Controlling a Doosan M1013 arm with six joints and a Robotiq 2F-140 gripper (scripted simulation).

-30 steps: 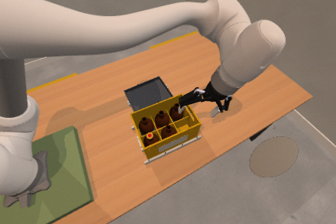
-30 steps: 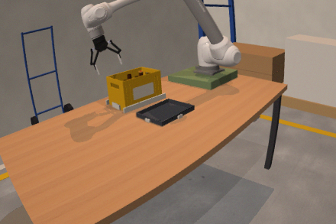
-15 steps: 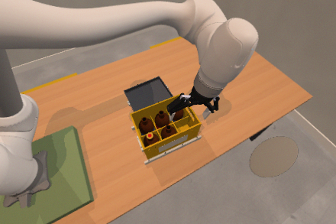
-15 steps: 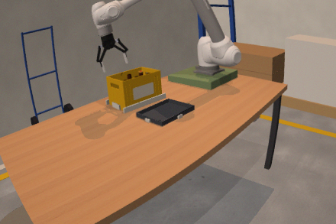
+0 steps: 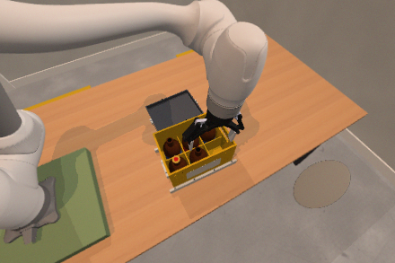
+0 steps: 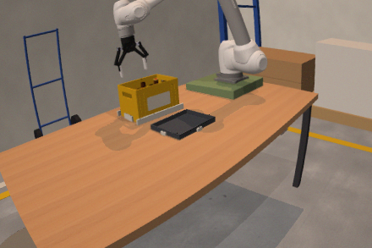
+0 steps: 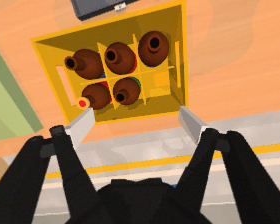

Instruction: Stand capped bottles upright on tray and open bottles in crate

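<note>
Right now the bottle is 130 mm behind my hand, 20 mm to the left of it and 150 mm below it. Also, from my hand: crate: 40 mm behind, 60 mm to the left, 150 mm below; then tray: 20 mm behind, 340 mm to the left, 220 mm below.
</note>
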